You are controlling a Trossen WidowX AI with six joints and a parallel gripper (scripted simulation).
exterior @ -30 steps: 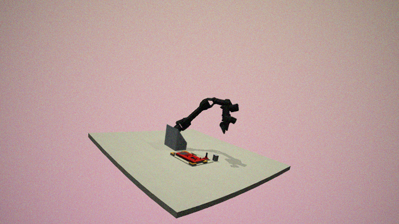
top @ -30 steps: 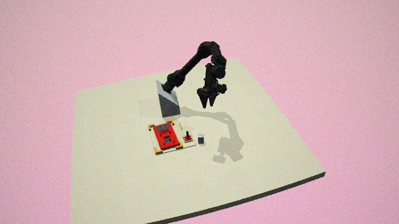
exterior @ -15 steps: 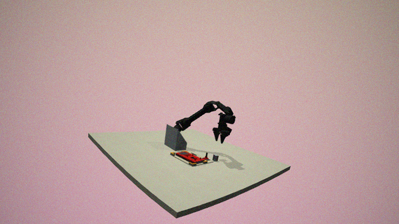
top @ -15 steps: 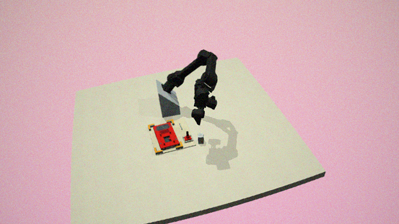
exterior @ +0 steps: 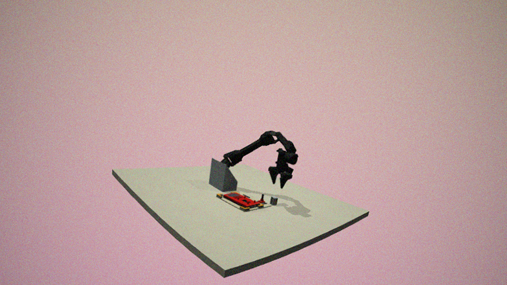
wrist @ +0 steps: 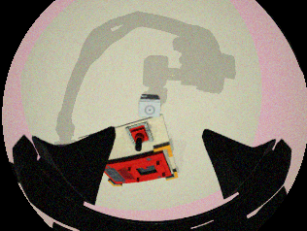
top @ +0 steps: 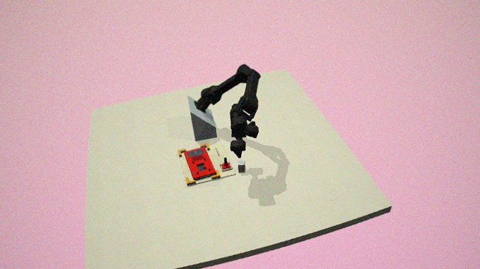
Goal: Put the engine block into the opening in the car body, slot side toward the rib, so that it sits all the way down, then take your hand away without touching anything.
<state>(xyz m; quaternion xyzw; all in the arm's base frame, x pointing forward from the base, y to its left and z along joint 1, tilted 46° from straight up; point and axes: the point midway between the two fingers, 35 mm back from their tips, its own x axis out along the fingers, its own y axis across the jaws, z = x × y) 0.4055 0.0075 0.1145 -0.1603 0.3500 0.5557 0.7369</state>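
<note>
My gripper tip is 10 mm past the grey engine block, 10 mm to the right of it and 100 mm above it.
</note>
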